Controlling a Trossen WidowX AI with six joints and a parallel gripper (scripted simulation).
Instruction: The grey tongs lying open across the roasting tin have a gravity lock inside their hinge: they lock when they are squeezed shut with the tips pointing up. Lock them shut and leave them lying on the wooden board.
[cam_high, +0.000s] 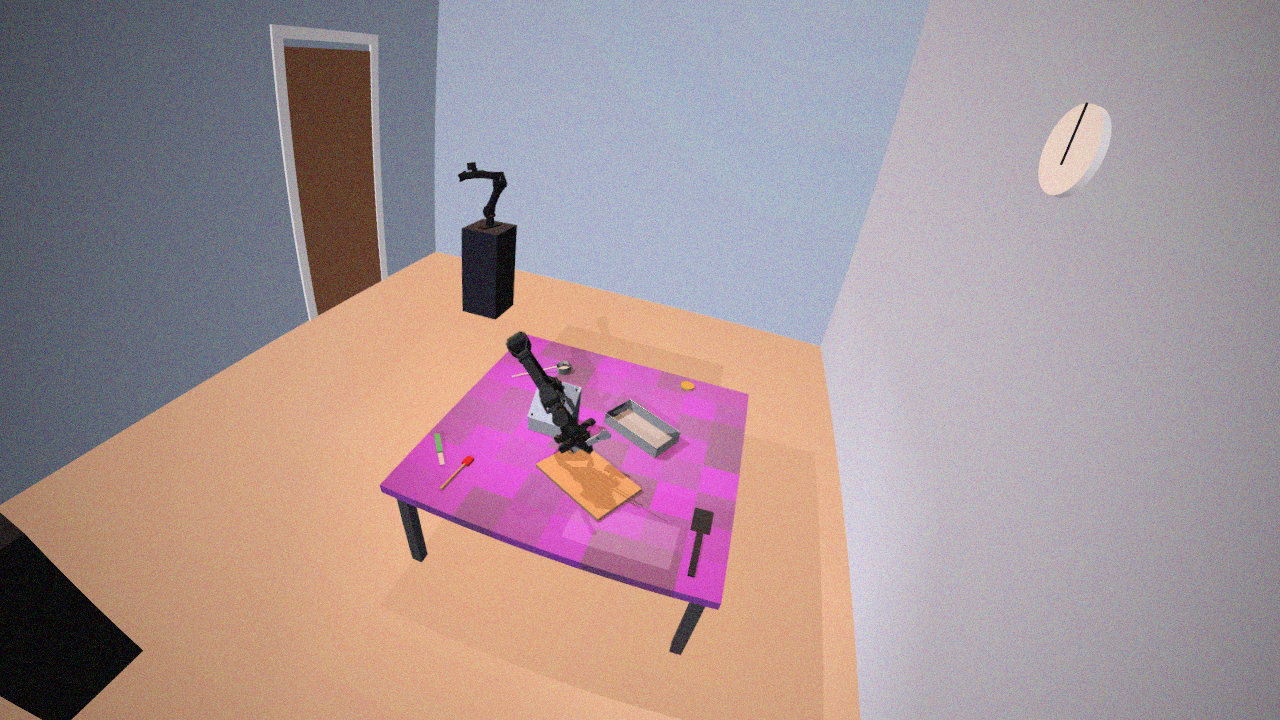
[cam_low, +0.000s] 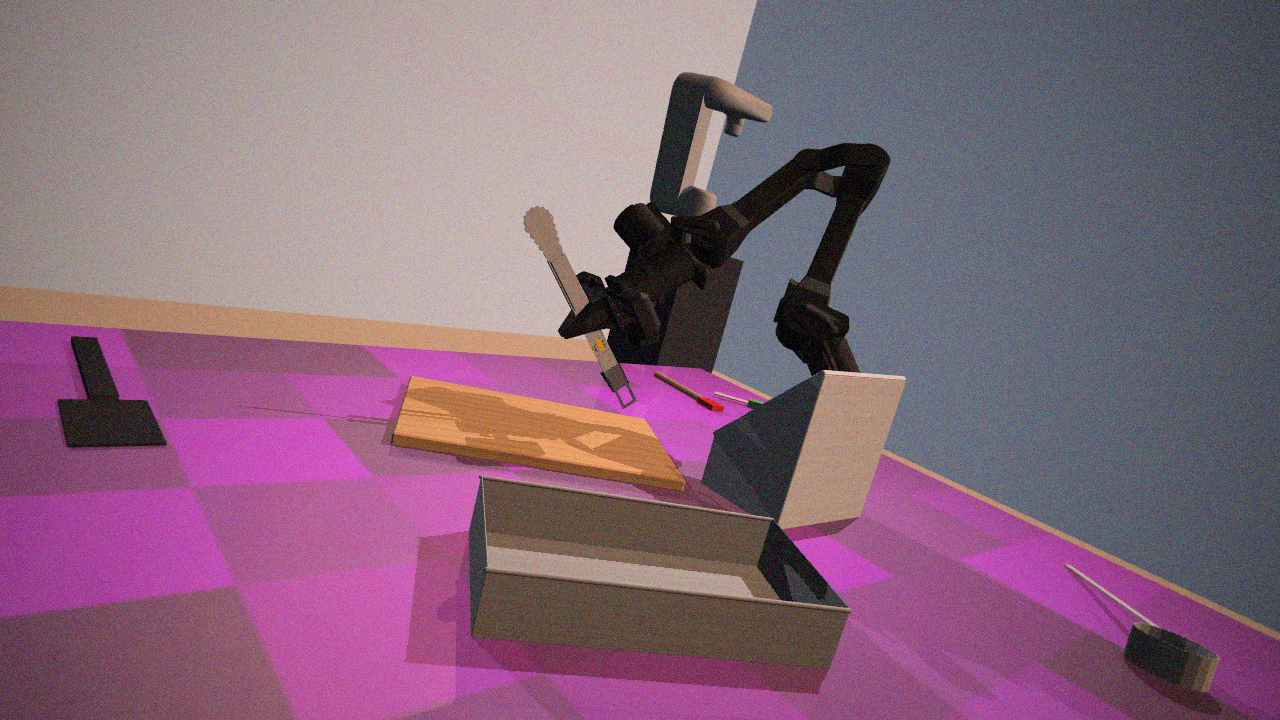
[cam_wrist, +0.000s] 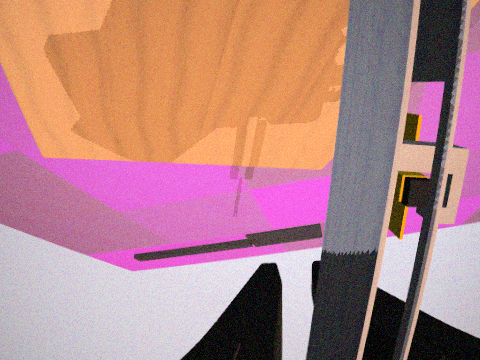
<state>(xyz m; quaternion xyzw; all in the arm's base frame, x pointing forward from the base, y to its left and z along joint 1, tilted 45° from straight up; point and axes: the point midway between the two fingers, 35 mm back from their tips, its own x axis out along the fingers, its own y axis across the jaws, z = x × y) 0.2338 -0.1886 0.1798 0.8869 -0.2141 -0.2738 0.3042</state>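
Now: gripper tip 50 mm past the lock piece and 20 mm to the right of it. Round my gripper tip: wooden board 130 mm below; then black spatula 470 mm ahead, 130 mm to the right, 140 mm below; then roasting tin 120 mm ahead, 370 mm to the left, 110 mm below.
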